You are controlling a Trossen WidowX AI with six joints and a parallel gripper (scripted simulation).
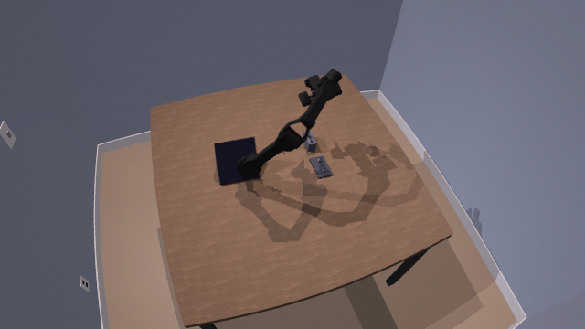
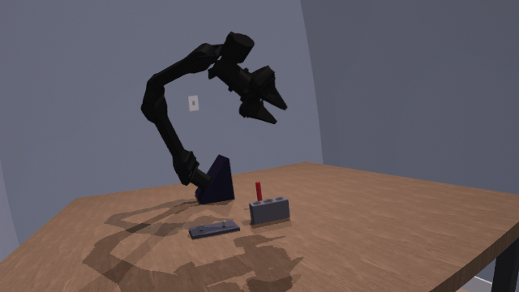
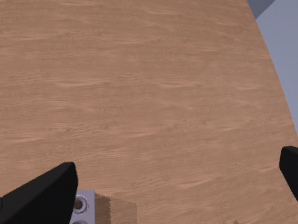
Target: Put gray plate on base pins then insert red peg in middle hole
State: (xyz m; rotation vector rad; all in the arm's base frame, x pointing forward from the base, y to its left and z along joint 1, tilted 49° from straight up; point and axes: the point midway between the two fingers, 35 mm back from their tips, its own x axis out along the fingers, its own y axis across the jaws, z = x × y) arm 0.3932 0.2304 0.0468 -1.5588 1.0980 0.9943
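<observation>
The gray plate lies 23 cm below my gripper tip, 4 cm to the right of it and 4 cm behind it. Also, from my gripper tip: red peg 22 cm below, 16 cm behind, 2 cm to the right; base 25 cm below, 20 cm to the right, 4 cm behind.
</observation>
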